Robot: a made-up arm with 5 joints. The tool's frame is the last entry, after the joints.
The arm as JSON. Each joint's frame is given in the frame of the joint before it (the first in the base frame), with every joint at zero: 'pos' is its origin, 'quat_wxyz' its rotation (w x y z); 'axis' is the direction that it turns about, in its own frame. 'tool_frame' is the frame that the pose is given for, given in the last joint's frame.
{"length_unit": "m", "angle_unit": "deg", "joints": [
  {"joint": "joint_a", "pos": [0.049, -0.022, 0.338], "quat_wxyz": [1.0, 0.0, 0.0, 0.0], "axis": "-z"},
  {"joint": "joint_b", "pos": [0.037, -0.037, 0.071], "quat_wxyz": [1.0, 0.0, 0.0, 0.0], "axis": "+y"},
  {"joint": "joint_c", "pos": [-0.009, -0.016, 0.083], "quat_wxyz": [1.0, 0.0, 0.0, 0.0], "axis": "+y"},
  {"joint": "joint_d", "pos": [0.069, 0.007, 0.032], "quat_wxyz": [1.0, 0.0, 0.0, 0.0], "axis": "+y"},
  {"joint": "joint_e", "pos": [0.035, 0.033, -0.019], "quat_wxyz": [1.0, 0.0, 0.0, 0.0], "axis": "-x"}
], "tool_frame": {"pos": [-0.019, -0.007, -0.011], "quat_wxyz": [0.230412, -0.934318, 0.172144, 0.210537]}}
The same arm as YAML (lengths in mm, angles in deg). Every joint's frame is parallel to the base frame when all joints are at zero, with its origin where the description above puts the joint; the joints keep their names.
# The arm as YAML. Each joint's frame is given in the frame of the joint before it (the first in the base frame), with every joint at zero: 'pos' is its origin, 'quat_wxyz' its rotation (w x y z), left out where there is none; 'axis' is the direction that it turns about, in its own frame. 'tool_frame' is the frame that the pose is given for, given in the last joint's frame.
length_unit: mm
angle_unit: deg
joints:
  - joint: joint_a
    pos: [49.0, -22.0, 338.0]
    axis: [0.0, 0.0, -1.0]
  - joint: joint_b
    pos: [37.0, -37.0, 71.0]
    axis: [0.0, 1.0, 0.0]
  - joint: joint_c
    pos: [-9.0, -16.0, 83.0]
    axis: [0.0, 1.0, 0.0]
  - joint: joint_d
    pos: [69.0, 7.0, 32.0]
    axis: [0.0, 1.0, 0.0]
  - joint: joint_e
    pos: [35.0, 33.0, -19.0]
    axis: [-1.0, 0.0, 0.0]
tool_frame:
  pos: [-19.0, -7.0, -11.0]
  quat_wxyz: [0.230412, -0.934318, 0.172144, 0.210537]

